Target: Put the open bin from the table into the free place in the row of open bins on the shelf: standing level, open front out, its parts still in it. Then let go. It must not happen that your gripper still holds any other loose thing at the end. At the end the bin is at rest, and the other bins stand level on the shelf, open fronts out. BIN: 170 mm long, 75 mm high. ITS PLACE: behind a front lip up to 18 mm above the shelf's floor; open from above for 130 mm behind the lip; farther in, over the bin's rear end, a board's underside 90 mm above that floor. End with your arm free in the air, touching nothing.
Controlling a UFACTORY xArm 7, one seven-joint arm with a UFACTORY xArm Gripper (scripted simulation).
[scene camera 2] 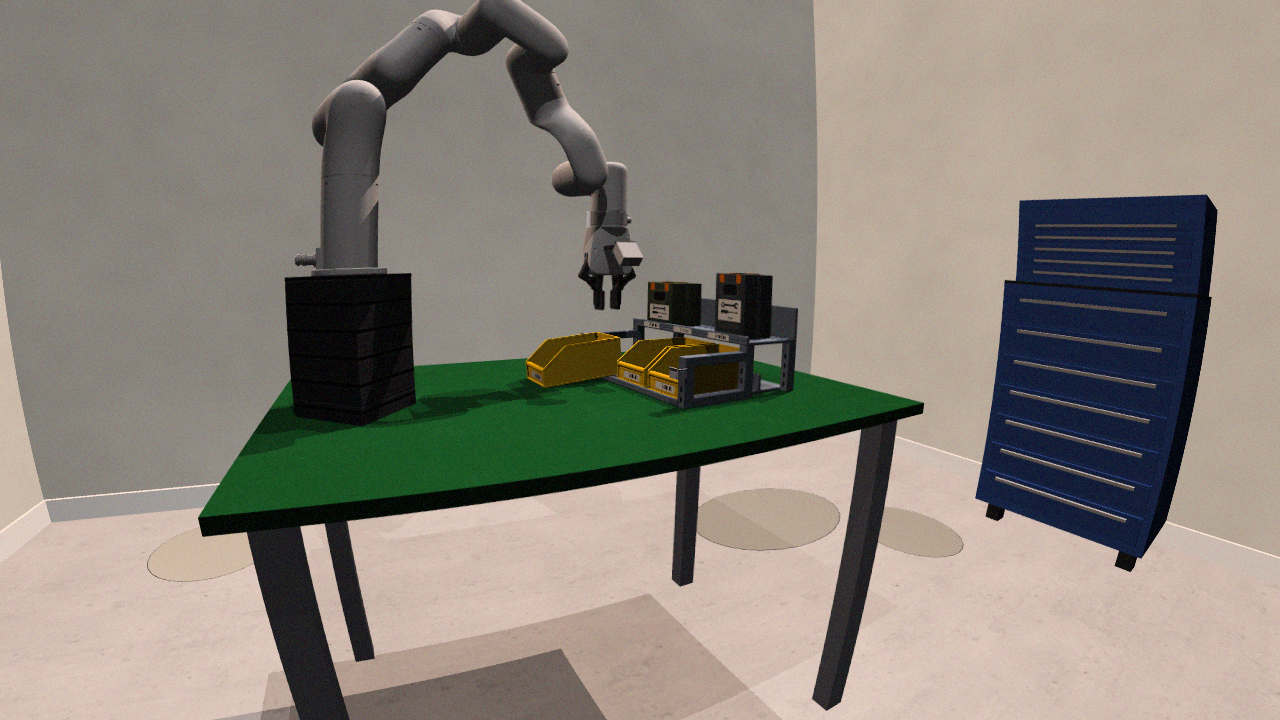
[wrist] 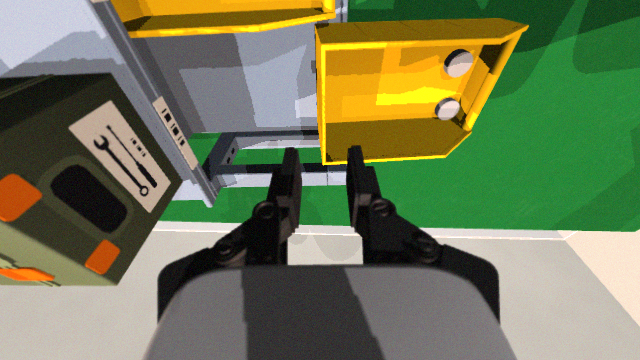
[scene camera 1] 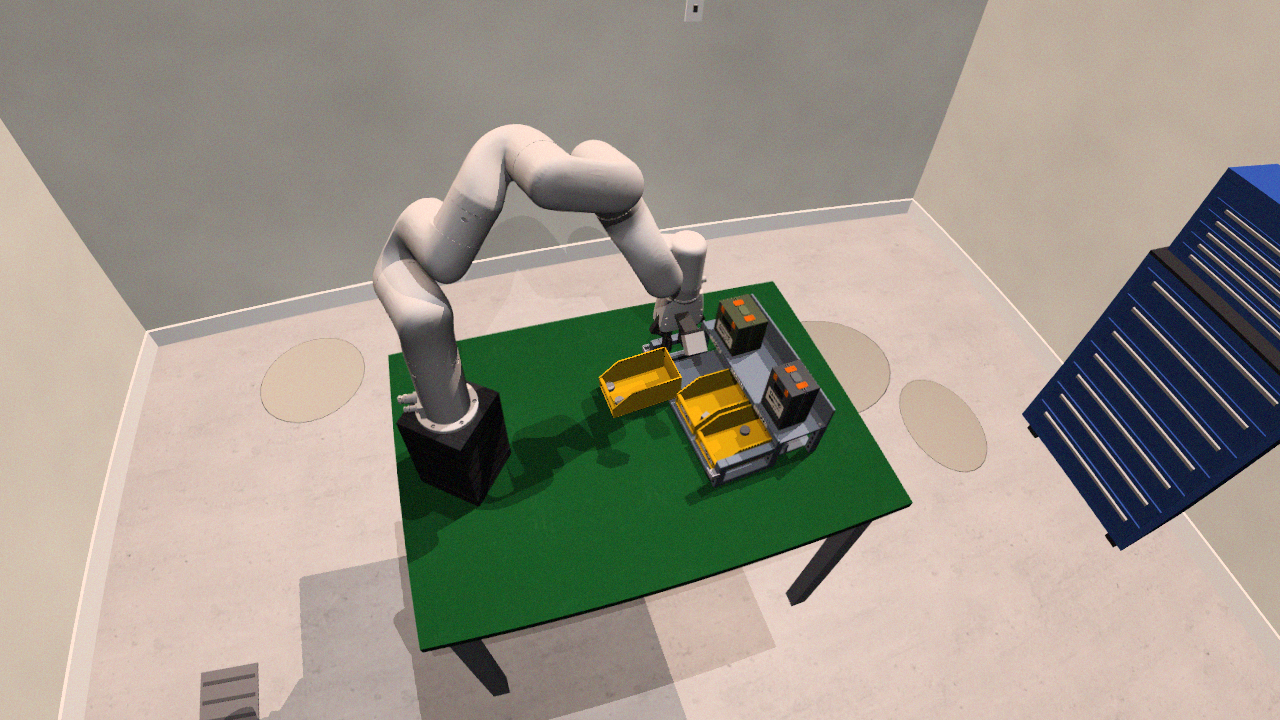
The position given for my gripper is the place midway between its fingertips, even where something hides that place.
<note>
In view: my gripper [scene camera 2: 607, 309], a yellow open bin [scene camera 2: 556, 362], a yellow open bin [scene camera 1: 721, 437] and a yellow open bin [scene camera 1: 717, 393].
My gripper is seen too in the wrist view [wrist: 323, 164] and in scene camera 1 [scene camera 1: 674, 345].
</note>
